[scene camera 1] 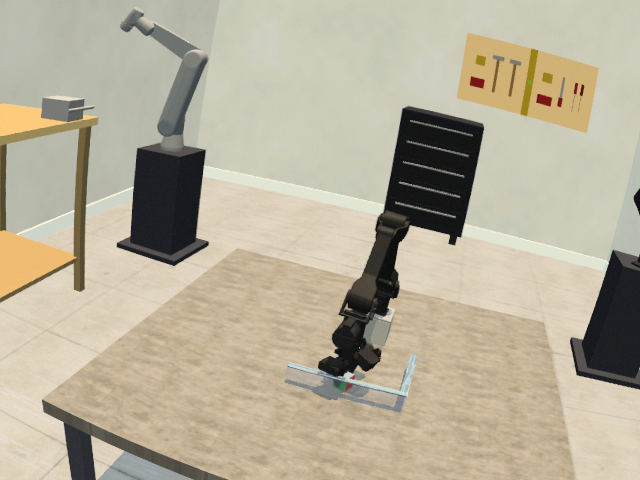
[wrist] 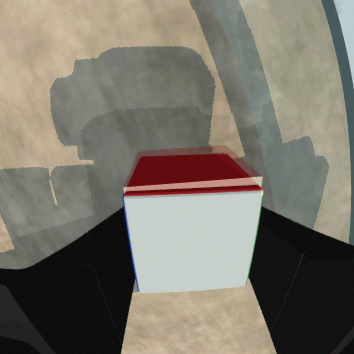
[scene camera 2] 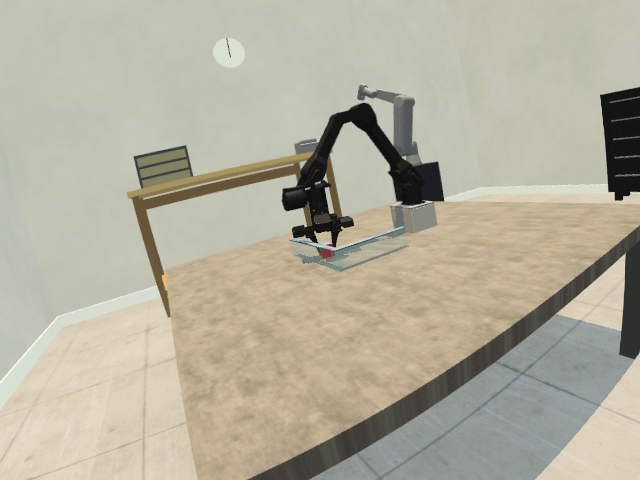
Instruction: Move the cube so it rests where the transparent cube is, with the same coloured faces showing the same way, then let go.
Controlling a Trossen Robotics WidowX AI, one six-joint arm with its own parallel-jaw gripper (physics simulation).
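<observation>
The cube (scene camera 1: 343,384) (scene camera 2: 327,252) (wrist: 192,230) is between my fingertips, very low over the table, behind the glass wall. Its white face is up; red and green faces show in scene camera 1, and thin blue and green edges at left and right in the wrist view. My gripper (scene camera 1: 344,380) (scene camera 2: 327,249) (wrist: 185,206) is shut on it and points down. The transparent cube (wrist: 200,183) overlaps it almost fully; its pale strip crosses the red face and its faint red rim shows just beyond. Whether the held cube touches the table cannot be told.
A low L-shaped glass wall (scene camera 1: 305,370) (scene camera 2: 369,240) stands close to the cube on two sides, its corner near it in scene camera 2. The wooden table (scene camera 1: 206,361) (scene camera 2: 361,335) carries the arm's white base block (scene camera 1: 379,329) (scene camera 2: 419,217).
</observation>
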